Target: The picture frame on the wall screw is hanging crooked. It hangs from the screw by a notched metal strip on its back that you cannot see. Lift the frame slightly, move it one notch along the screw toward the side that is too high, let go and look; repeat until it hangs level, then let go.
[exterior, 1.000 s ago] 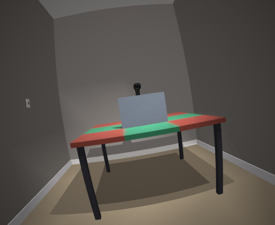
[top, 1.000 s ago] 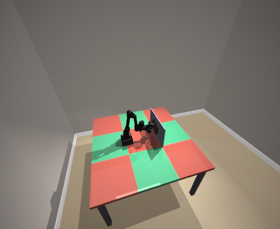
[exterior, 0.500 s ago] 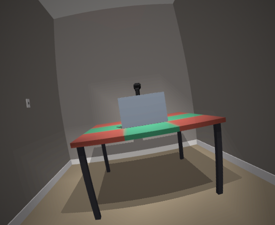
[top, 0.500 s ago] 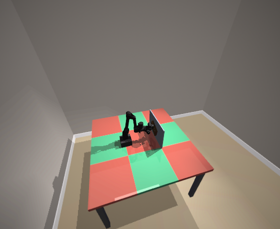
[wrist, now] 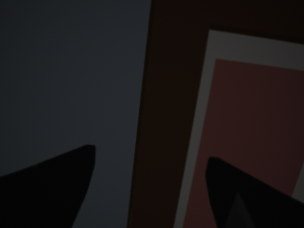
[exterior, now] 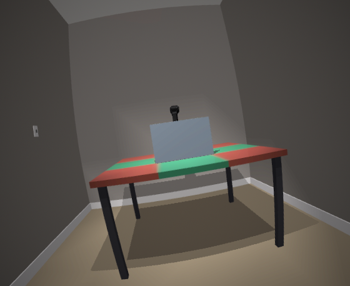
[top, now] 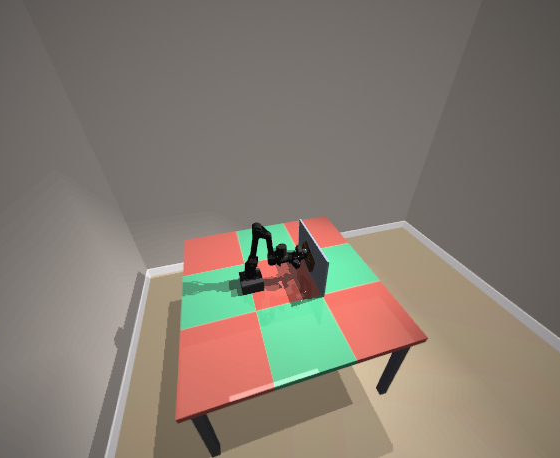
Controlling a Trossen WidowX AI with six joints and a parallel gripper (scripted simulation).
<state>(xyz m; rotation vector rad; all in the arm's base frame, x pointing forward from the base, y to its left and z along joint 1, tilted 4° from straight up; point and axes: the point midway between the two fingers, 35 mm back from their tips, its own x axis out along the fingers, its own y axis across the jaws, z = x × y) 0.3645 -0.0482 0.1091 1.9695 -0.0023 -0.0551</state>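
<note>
The picture frame is 1 cm ahead of my gripper tip, 2 cm to the left of it and 5 cm below it. Round my gripper tip: grey wall panel (2 cm ahead, 3 cm to the left, 5 cm below).
</note>
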